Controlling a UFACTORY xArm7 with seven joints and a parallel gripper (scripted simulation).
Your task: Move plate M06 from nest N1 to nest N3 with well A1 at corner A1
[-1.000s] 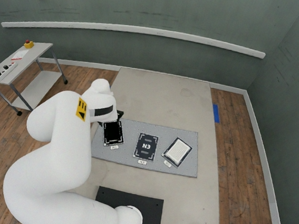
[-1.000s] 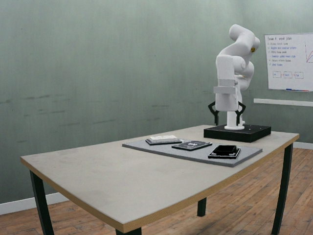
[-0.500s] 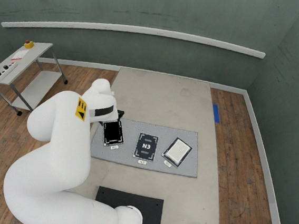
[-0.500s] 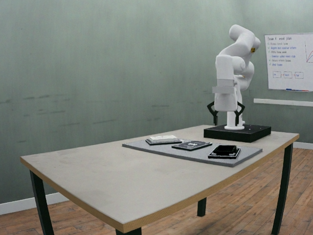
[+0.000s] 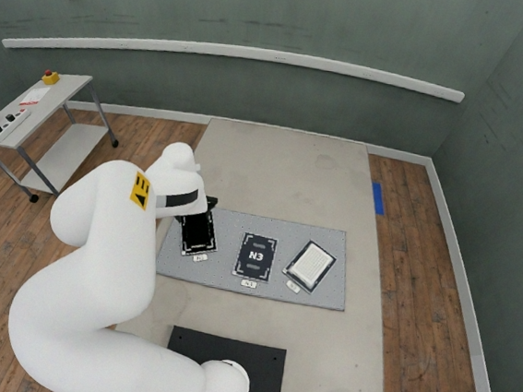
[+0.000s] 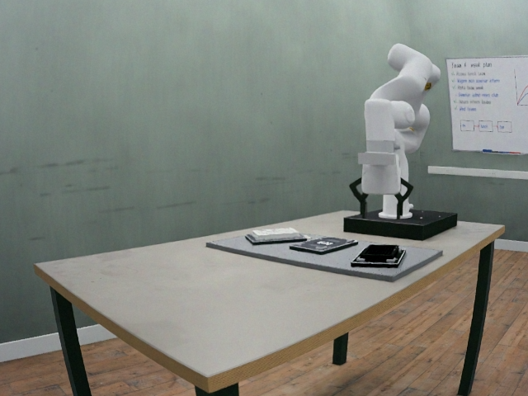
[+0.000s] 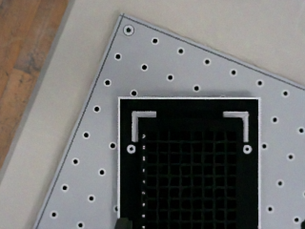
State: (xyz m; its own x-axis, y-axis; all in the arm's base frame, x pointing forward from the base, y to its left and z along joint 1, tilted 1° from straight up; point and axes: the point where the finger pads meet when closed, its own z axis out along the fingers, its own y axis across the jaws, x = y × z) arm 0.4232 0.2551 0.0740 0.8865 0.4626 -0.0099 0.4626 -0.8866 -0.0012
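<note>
Right now the black plate M06 is 100 mm below my hand. From my hand the other things lie so: white plate M09: 410 mm to the right, 100 mm below; dark nest N3: 220 mm to the right, 110 mm below, 20 mm behind.
</note>
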